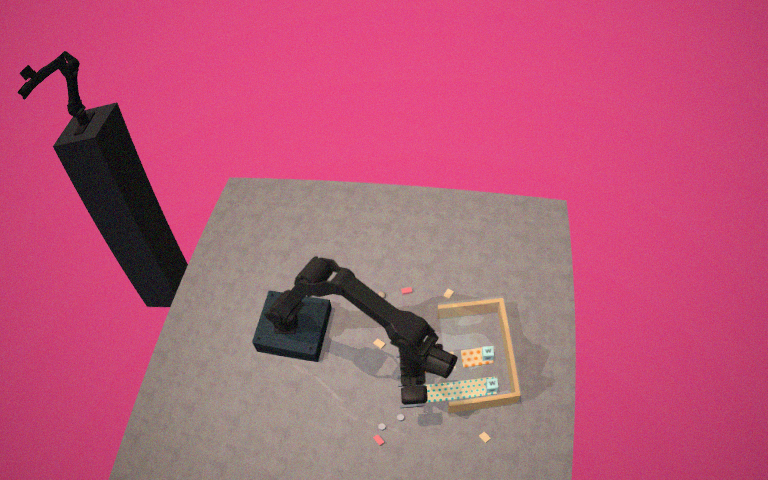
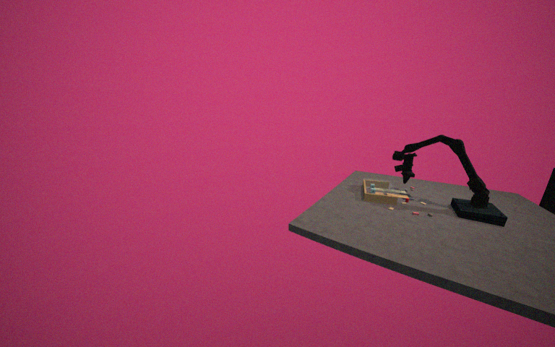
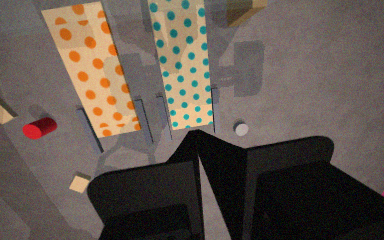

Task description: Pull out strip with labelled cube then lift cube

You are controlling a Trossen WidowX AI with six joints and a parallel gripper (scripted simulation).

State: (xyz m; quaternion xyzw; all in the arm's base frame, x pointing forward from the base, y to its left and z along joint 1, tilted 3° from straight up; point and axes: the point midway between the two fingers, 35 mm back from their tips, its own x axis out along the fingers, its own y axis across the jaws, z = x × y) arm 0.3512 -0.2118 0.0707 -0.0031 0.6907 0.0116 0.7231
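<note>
Right now the strip is 5 cm ahead of my gripper tip, 9 cm to the left of it and 7 cm below it.
</note>
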